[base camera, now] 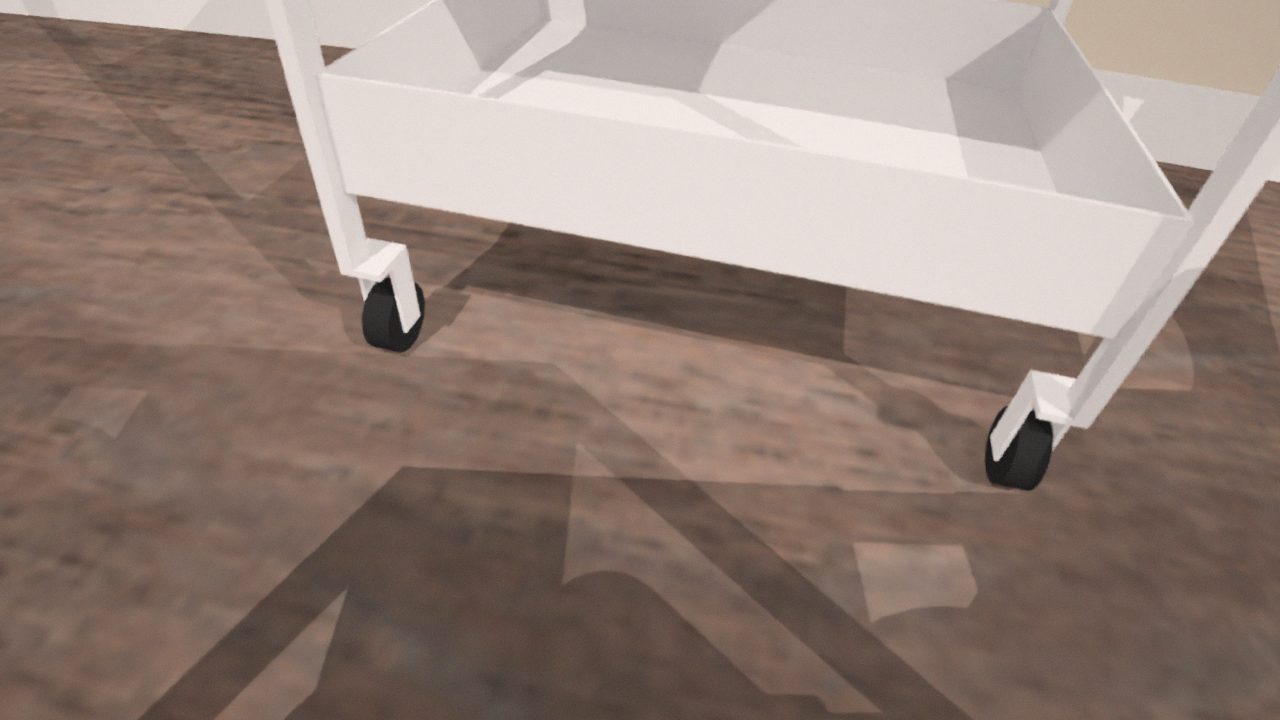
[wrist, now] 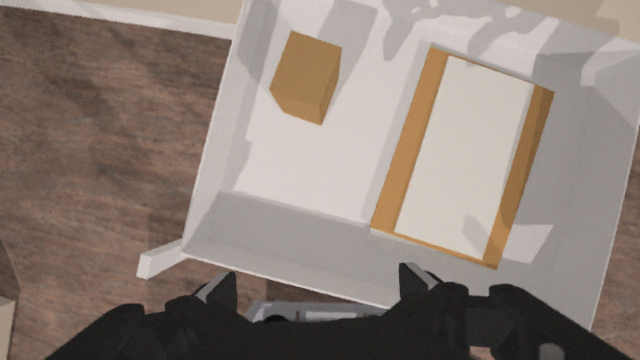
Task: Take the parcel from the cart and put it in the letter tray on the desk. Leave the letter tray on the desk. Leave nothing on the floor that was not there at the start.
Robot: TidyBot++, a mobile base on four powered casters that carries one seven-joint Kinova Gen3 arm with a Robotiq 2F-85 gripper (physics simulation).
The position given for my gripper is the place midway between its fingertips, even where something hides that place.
my gripper: wrist 318, 286; not seen in the base camera view (out of frame)
brown cardboard parcel: wrist 304, 82; not seen in the base camera view (out of frame)
